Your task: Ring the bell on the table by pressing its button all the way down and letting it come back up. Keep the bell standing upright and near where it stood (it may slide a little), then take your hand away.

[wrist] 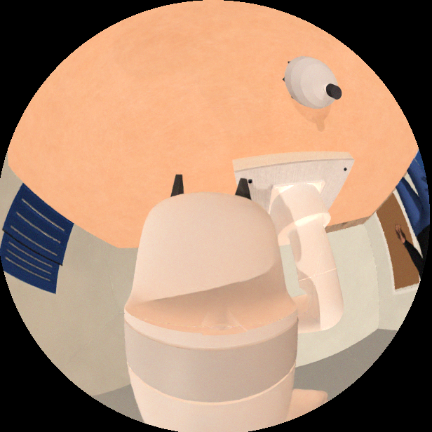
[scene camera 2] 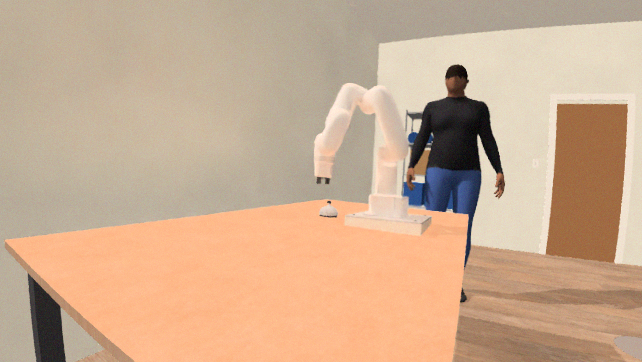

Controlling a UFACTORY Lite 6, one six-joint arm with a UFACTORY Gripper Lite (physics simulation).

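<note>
The bell has a light grey dome and stands upright on the table. Its black button sticks up from the top. My gripper is open, its two dark fingers apart with no object between them. In the scene view it hangs above the bell and slightly left of it, with a clear gap over the button. In the wrist view the bell lies up and to the right of the fingers. The fingers do not touch the bell.
The arm's base plate is close to the bell, on its right in the scene view. A person in a black top stands behind the table, in front of a shelf rack. A brown door is at the right.
</note>
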